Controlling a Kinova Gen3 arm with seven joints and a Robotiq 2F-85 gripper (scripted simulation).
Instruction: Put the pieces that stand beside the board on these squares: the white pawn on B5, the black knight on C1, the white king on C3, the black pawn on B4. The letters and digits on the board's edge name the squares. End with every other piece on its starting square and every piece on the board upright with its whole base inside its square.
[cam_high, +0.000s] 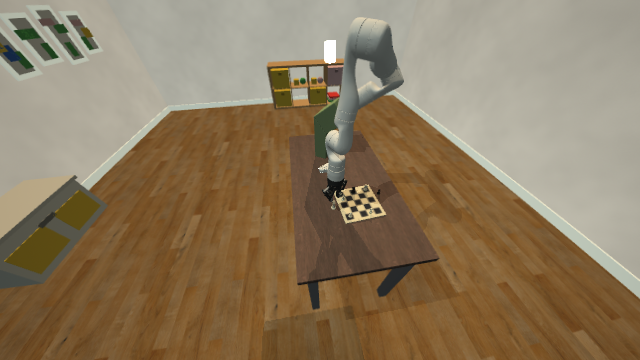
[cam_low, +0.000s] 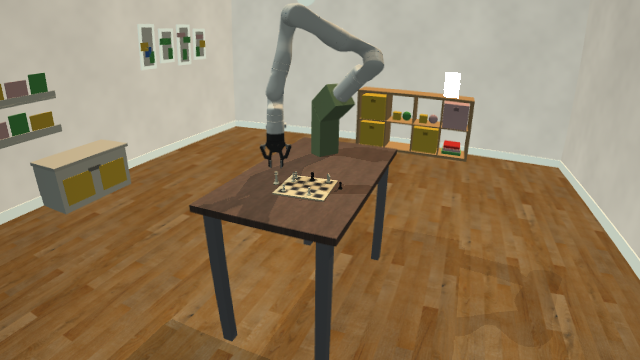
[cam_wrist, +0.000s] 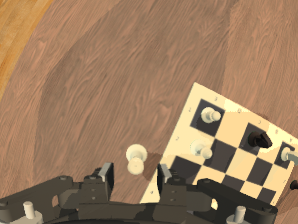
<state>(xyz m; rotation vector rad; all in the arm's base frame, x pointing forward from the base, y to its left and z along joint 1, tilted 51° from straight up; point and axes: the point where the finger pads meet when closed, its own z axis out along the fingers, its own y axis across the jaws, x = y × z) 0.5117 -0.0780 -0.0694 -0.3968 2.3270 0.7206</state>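
My hand is 60 mm above the white king. The rest, counted from my hand: black pawn 80 mm behind, 270 mm to the left, 80 mm below; black knight 100 mm behind, 120 mm to the left, 70 mm below; chessboard 20 mm behind, 140 mm to the left, 90 mm below.
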